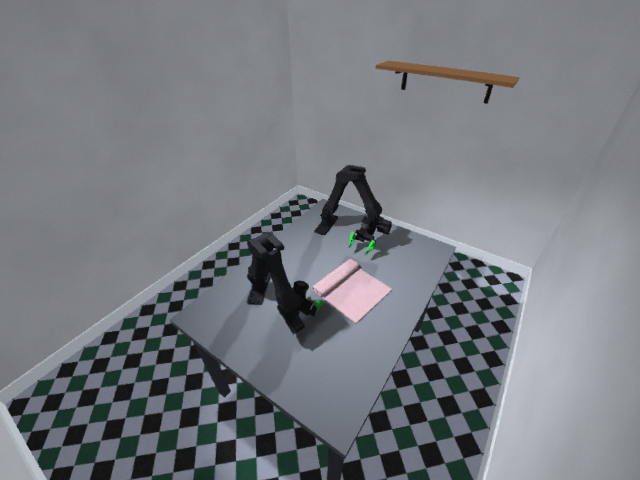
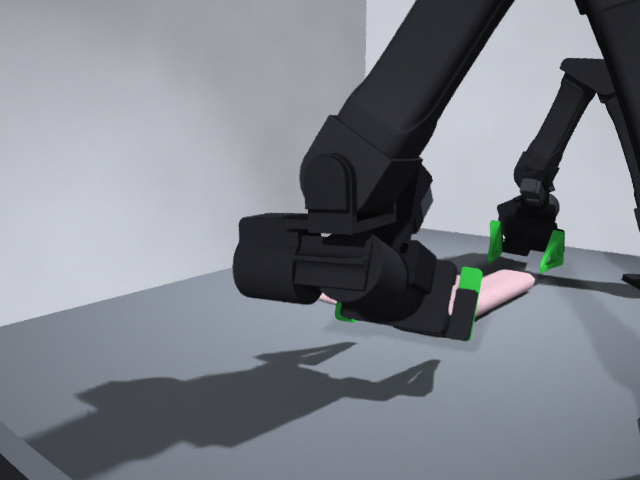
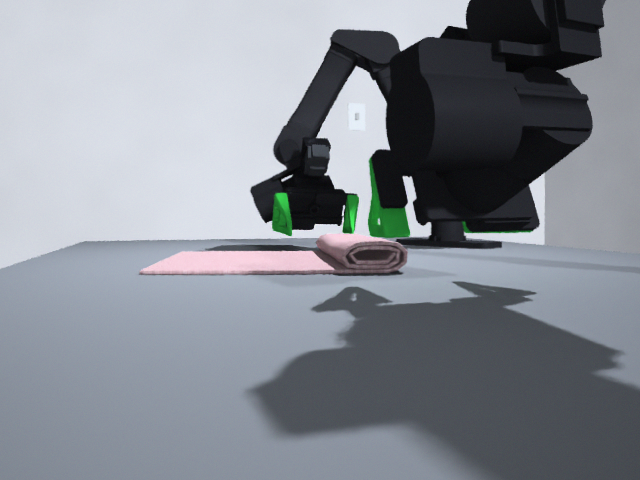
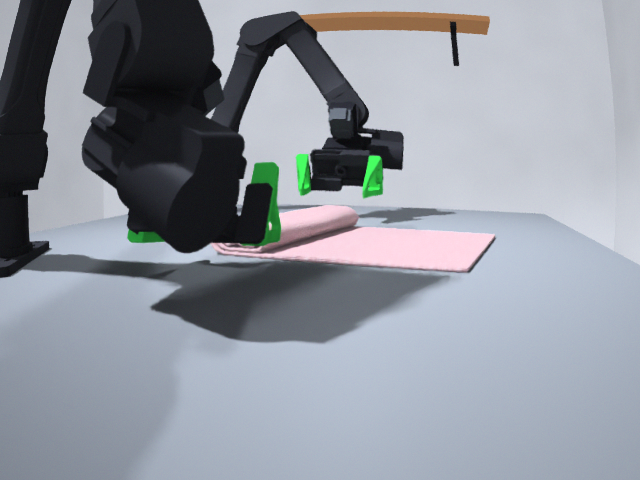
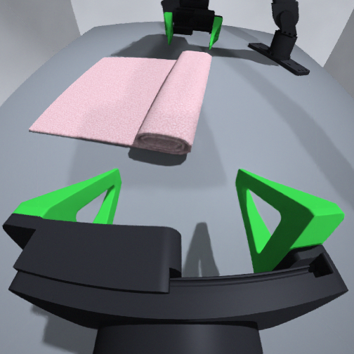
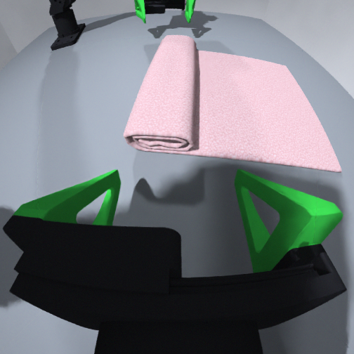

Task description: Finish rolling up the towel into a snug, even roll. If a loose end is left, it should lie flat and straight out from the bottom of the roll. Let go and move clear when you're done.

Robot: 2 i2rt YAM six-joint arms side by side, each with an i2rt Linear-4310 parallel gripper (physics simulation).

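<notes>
The pink towel's rolled part is a low, flattened roll with a hollow at its end. Its flat part lies straight out from the roll's bottom on the table. My left gripper is open and empty, off one end of the roll, above the table. My right gripper is open and empty off the opposite end. Neither touches the towel.
The grey table stands on a checkered floor. A wooden shelf is fixed high on the wall. The arms cast shadows on the table around the towel.
</notes>
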